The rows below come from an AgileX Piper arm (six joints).
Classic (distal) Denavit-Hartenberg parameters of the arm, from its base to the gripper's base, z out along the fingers. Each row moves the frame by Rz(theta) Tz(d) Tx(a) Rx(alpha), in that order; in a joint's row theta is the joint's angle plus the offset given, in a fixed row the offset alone. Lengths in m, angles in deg.
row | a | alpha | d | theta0
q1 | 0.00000 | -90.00 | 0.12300 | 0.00
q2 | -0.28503 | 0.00 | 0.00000 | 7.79
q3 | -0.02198 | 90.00 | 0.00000 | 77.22
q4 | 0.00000 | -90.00 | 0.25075 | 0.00
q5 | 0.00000 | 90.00 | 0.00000 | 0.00
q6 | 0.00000 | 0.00 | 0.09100 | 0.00
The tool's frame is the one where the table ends.
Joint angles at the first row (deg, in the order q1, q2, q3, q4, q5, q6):
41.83, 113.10, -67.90, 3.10, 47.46, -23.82
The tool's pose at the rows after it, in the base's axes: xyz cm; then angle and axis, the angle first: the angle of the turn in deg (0 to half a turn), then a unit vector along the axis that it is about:
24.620 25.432 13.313 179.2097 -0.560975 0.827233 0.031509
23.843 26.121 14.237 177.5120 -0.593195 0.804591 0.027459
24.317 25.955 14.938 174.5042 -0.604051 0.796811 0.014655
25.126 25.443 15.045 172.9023 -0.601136 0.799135 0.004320
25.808 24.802 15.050 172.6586 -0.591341 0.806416 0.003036
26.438 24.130 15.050 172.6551 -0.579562 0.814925 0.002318
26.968 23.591 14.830 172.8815 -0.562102 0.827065 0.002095
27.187 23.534 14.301 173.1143 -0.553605 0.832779 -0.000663
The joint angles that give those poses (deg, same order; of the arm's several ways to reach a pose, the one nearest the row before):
45.06, 112.87, -67.90, 4.53, 48.65, -26.18
46.93, 111.36, -67.90, 3.52, 48.56, -28.13
46.68, 110.25, -67.90, 1.02, 46.95, -28.31
45.50, 110.11, -67.90, -0.79, 45.69, -27.88
44.03, 110.11, -67.90, -0.91, 45.47, -27.88
42.55, 110.11, -67.90, -0.91, 45.47, -27.69
41.34, 110.46, -67.90, -0.91, 45.34, -26.46
41.13, 111.33, -67.90, -1.38, 44.76, -25.18

